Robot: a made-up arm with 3 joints. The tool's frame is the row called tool.
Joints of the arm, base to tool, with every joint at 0 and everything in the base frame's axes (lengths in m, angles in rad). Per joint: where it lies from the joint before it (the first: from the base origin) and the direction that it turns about. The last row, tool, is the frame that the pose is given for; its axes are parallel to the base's.
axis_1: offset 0 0 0.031 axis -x
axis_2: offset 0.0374 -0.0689 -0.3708 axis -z
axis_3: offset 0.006 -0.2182 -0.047 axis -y
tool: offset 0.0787 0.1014 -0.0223
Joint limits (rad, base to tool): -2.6..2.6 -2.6..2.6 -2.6..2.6
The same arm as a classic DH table. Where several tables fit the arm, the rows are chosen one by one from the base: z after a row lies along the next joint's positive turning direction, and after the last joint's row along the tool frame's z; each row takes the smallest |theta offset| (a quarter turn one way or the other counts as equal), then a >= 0, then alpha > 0; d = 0 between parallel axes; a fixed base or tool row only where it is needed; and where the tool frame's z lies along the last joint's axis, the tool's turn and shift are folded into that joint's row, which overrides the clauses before.
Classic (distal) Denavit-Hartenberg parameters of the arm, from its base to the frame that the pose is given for. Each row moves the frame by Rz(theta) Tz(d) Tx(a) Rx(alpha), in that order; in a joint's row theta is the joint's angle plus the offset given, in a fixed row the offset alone. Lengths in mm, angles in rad.
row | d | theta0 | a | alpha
base (fixed) | 31 | -1.5708 | 0 | 1.5708
axis_1 | -37.4 | 0 | 68.9 | 1.5708
axis_2 | 417.8 | -1.5708 | 6 | -1.5708
axis_3 | 116.8 | 0 | 78.7 | -1.5708
tool (fixed) | -22.3 | 0 | 0 | 0
Joint limits (rad, base to tool): -2.6..2.6 -2.6..2.6 -2.6..2.6

